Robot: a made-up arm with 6 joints. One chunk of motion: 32 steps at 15 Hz.
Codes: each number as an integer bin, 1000 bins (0 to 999) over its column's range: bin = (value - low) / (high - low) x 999, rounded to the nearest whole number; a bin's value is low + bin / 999 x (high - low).
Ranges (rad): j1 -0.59..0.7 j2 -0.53..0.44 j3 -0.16..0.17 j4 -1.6..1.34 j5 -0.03..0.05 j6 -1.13..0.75
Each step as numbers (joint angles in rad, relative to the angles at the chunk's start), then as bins.
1 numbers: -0.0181 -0.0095 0.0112 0.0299 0.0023 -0.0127
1 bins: 443 536 518 554 403 594
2 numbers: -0.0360 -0.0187 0.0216 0.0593 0.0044 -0.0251
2 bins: 429 527 550 564 430 587
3 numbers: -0.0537 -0.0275 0.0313 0.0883 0.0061 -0.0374
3 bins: 415 518 579 574 451 581
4 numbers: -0.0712 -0.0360 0.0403 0.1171 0.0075 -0.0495
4 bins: 402 509 606 583 468 574
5 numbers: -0.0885 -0.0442 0.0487 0.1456 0.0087 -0.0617
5 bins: 388 500 632 593 483 568
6 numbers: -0.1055 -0.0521 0.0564 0.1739 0.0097 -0.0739
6 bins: 375 492 655 603 496 561
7 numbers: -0.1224 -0.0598 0.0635 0.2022 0.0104 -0.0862
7 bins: 362 484 677 612 504 555
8 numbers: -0.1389 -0.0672 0.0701 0.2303 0.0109 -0.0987
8 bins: 349 477 697 622 511 548
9 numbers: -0.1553 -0.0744 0.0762 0.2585 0.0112 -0.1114
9 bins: 337 469 715 632 514 541
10 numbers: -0.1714 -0.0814 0.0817 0.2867 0.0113 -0.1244
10 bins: 324 462 732 641 516 534
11 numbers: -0.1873 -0.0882 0.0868 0.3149 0.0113 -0.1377
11 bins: 312 455 747 651 516 527
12 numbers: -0.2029 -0.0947 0.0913 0.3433 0.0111 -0.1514
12 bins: 300 448 761 660 513 520
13 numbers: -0.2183 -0.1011 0.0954 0.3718 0.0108 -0.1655
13 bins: 288 442 773 670 509 513
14 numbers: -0.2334 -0.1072 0.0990 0.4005 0.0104 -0.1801
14 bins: 276 435 784 680 504 505
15 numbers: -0.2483 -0.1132 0.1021 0.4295 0.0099 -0.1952
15 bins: 265 429 793 690 498 497
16 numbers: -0.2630 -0.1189 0.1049 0.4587 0.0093 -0.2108
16 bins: 253 423 802 700 491 488
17 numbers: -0.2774 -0.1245 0.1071 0.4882 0.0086 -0.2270
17 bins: 242 418 809 710 482 480
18 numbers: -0.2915 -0.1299 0.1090 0.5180 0.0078 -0.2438
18 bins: 231 412 814 720 472 471
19 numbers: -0.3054 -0.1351 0.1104 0.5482 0.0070 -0.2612
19 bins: 220 407 819 730 462 462
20 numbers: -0.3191 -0.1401 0.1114 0.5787 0.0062 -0.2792
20 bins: 210 402 822 740 452 452
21 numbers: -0.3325 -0.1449 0.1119 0.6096 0.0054 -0.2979
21 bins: 199 397 823 751 442 442
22 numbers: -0.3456 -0.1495 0.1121 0.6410 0.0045 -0.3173
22 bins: 189 392 824 761 431 432
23 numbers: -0.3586 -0.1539 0.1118 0.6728 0.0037 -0.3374
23 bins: 179 387 823 772 421 421
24 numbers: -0.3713 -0.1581 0.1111 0.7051 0.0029 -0.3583
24 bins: 169 383 821 783 411 410
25 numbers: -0.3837 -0.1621 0.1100 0.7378 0.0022 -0.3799
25 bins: 160 379 817 794 402 399
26 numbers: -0.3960 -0.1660 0.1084 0.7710 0.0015 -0.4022
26 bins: 150 375 813 806 393 387
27 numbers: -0.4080 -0.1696 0.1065 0.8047 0.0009 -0.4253
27 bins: 141 371 807 817 386 374
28 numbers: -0.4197 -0.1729 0.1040 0.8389 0.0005 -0.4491
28 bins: 132 368 799 829 381 362
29 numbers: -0.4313 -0.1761 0.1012 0.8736 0.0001 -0.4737
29 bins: 123 364 791 841 376 349
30 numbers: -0.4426 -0.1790 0.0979 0.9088 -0.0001 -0.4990
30 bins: 114 361 781 852 373 335
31 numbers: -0.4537 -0.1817 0.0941 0.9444 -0.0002 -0.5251
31 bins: 106 359 769 865 372 321
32 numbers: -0.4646 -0.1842 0.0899 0.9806 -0.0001 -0.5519
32 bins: 97 356 757 877 373 307
